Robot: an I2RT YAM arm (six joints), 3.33 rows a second.
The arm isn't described. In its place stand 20 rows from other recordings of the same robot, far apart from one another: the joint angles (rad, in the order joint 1, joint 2, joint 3, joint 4, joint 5, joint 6), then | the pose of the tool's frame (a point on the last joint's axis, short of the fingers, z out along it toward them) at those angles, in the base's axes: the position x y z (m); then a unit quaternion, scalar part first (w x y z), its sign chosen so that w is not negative.
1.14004, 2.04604, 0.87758, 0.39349, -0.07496, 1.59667 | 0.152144 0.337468 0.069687 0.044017 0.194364 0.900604 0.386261
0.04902, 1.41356, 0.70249, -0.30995, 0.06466, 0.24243 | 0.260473 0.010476 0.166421 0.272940 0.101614 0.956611 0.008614
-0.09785, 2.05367, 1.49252, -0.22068, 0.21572, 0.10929 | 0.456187 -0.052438 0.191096 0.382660 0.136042 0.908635 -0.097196
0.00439, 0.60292, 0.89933, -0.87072, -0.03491, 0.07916 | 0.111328 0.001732 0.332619 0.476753 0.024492 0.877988 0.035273
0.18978, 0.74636, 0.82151, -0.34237, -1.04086, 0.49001 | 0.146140 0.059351 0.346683 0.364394 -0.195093 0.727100 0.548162
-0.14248, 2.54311, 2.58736, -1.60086, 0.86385, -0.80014 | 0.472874 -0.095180 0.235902 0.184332 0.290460 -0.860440 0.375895
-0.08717, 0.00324, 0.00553, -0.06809, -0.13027, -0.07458 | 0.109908 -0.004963 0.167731 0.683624 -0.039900 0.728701 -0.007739
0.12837, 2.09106, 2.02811, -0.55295, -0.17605, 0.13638 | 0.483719 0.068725 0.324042 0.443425 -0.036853 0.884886 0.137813
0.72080, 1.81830, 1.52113, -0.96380, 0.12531, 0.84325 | 0.280787 0.240745 0.250972 0.152852 0.069978 0.983648 0.064629
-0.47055, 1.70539, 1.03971, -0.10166, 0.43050, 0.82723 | 0.315672 -0.177237 0.197162 0.410801 0.609899 0.665931 -0.125706
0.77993, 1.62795, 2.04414, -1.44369, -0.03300, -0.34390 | 0.206460 0.205867 0.437194 0.258495 -0.516946 0.812735 0.073545
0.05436, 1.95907, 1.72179, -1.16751, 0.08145, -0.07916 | 0.389859 0.018313 0.250603 0.082330 -0.063058 0.993738 -0.041598
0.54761, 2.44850, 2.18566, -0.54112, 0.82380, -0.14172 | 0.477531 0.260615 0.205753 0.410603 -0.146180 0.850451 -0.294569
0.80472, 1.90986, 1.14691, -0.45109, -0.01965, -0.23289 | 0.252299 0.263252 0.133838 0.167495 -0.489465 0.853727 0.059317
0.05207, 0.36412, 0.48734, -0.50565, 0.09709, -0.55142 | 0.110631 0.002310 0.256339 0.531899 -0.220022 0.798311 -0.177128
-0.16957, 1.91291, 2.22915, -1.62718, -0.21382, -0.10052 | 0.346954 -0.051739 0.390283 0.141896 0.020215 0.985800 0.087500
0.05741, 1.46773, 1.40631, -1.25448, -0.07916, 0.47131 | 0.268062 0.018226 0.314998 0.112336 0.198728 0.970998 0.071070
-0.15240, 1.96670, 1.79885, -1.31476, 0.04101, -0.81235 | 0.378379 -0.059592 0.266163 0.029539 -0.322781 0.945225 -0.038590
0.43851, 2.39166, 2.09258, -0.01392, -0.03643, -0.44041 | 0.514823 0.242865 0.244850 0.588170 -0.353691 0.727157 0.014170
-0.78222, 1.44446, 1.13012, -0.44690, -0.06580, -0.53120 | 0.226921 -0.222183 0.281156 0.330194 0.102150 0.913087 -0.216353
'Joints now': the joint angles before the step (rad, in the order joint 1, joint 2, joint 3, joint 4, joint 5, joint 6). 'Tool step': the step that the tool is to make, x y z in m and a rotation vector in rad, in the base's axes. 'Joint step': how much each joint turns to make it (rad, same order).
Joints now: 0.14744 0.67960 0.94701 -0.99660 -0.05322 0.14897
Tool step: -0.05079 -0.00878 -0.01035 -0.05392 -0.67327 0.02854
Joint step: -0.00190 -0.47763 -0.29564 0.47187 0.03091 -0.14878
